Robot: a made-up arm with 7 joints.
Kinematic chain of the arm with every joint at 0, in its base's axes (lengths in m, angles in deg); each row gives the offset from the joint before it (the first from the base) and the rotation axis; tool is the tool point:
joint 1: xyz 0 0 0 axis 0 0.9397 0.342
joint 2: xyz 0 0 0 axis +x
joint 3: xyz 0 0 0 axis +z
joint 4: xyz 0.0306 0 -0.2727 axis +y
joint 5: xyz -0.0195 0 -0.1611 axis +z
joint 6: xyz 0 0 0 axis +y
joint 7: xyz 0 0 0 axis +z
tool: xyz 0 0 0
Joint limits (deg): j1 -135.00..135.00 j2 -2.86..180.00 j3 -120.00..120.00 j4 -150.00..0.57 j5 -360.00..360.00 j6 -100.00..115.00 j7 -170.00..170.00
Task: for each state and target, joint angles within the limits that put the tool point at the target. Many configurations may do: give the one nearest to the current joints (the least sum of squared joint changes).
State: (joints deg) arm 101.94 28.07 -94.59 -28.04 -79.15 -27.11 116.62
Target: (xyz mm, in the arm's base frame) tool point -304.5 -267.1 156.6
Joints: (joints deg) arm 126.15 3.85 -98.96 -25.80 -79.15 -27.11 116.62
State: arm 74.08 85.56 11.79 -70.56 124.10 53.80 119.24
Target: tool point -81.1 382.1 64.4
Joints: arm 99.36 77.48 60.72 -65.09 124.10 53.80 119.24
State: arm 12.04 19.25 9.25 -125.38 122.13 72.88 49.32
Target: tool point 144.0 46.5 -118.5
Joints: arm -6.87 16.54 5.29 -149.89 122.13 72.88 49.32
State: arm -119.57 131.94 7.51 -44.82 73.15 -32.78 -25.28
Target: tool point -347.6 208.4 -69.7
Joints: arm -133.45 165.67 20.88 -54.04 73.15 -32.78 -25.28
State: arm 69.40 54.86 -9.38 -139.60 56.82 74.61 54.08
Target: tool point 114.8 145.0 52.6
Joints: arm 27.62 100.35 37.53 -149.86 56.82 74.61 54.08
